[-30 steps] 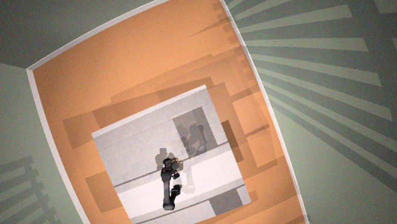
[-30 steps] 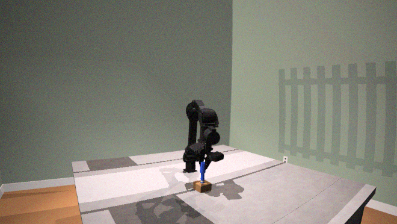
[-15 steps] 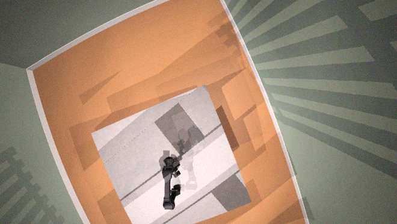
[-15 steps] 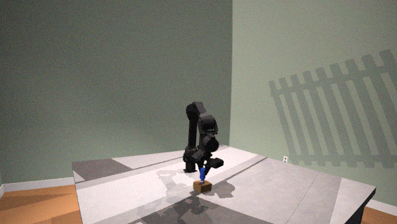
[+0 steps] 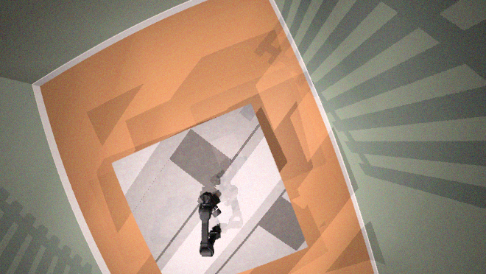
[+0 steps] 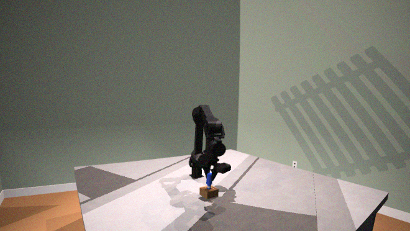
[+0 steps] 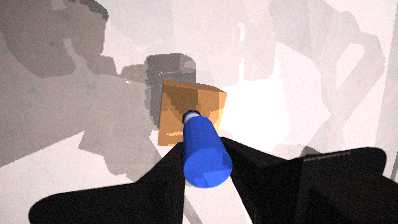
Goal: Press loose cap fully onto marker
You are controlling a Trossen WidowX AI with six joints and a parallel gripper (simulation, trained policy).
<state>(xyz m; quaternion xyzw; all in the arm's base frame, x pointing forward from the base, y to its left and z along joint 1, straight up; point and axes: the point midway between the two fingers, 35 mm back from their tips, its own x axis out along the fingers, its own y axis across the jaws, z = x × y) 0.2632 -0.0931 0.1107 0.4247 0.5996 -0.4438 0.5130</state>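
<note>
Right now my gripper tip is 60 mm above the holder block. Round my gripper tip: blue cap 10 mm above.
</note>
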